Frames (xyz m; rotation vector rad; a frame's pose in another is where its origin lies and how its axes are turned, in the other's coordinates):
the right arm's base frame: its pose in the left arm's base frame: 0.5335 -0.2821 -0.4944 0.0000 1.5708 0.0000
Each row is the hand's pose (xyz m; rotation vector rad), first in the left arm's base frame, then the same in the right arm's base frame.
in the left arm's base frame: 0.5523 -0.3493 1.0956 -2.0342 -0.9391 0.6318
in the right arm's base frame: -1.5900 -0.0672 0.0188 -2.3102 -1.6830 -1.2153
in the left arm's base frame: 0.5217 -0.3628 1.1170 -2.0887 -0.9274 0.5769
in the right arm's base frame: -1.6114 -0.0807 -0.0118 -2.3021 -1.6431 -1.3056
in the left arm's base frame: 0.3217 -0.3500 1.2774 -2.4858 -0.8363 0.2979
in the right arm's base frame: -1.7718 -0.0679 -0.2118 2.2114 1.2021 1.7381
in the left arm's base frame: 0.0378 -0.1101 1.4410 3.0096 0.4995 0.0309
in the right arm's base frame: -1.9354 0.1720 -0.4957 1.9839 0.2405 2.0251
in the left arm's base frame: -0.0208 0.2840 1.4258 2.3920 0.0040 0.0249
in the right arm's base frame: -1.9202 0.5661 -0.5543 1.7639 -0.6981 1.8010
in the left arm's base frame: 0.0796 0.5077 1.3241 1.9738 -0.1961 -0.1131
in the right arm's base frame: -1.8185 0.7898 -0.4539 1.6297 -1.1639 1.4531
